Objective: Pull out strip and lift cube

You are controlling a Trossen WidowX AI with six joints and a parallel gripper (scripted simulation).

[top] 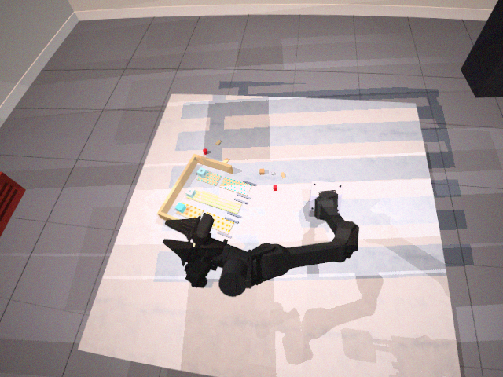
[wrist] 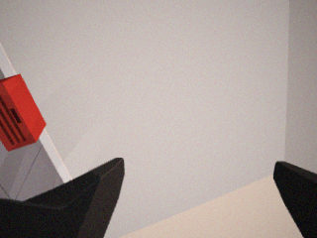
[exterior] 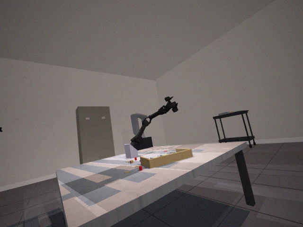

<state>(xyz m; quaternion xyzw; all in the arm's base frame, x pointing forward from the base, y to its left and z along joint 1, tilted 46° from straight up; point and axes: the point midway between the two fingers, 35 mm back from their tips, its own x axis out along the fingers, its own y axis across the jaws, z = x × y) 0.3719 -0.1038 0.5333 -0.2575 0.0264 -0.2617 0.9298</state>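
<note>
My gripper tip is 500 mm above the orange-dotted strip, 250 mm to the left of it and 20 mm past it. Also, from my gripper tip: pink block: 500 mm below, 200 mm behind, 60 mm to the right.
</note>
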